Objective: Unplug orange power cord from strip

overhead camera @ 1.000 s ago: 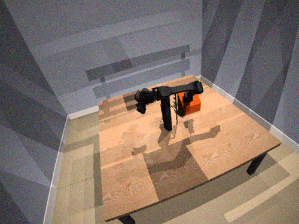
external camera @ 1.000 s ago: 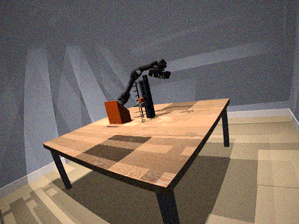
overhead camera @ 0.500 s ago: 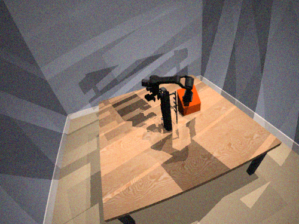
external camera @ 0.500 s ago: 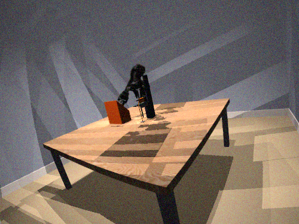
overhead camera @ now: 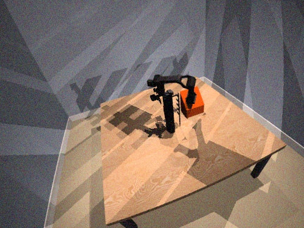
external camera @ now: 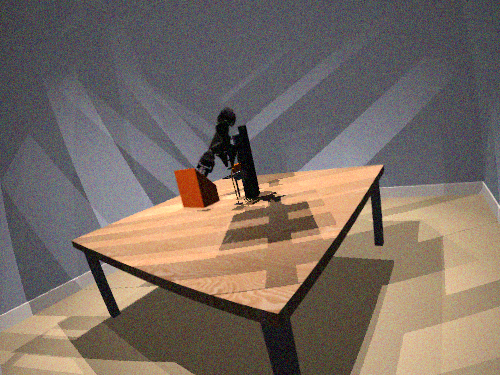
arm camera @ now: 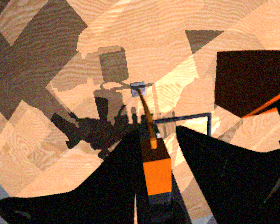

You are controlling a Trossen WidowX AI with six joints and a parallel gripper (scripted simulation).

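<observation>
My gripper tip is now 70 mm to the right of the orange plug and 10 mm above it. Also, from my gripper tip: black upright post: 170 mm to the left.
</observation>
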